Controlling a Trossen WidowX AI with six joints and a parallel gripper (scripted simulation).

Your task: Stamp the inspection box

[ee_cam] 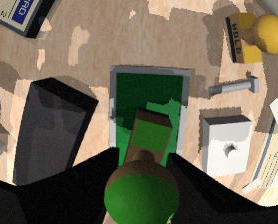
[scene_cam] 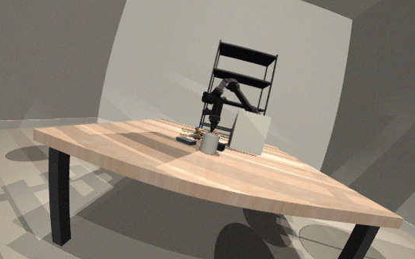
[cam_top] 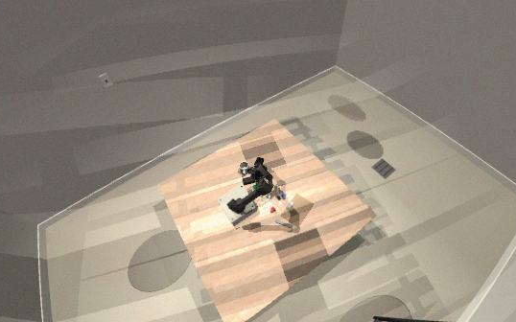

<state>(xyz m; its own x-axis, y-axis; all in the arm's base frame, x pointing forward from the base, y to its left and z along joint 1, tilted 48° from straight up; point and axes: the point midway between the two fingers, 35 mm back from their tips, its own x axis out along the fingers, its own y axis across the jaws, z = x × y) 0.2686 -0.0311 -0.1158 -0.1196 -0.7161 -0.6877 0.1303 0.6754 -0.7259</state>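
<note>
Right now my gripper tip is 70 mm above the green ink pad. Also, from my gripper tip: dark block 90 mm to the left, 60 mm below, 20 mm behind; green-knobbed PASS stamp right at my gripper tip; grey block 70 mm to the right, 60 mm below, 30 mm behind.
</note>
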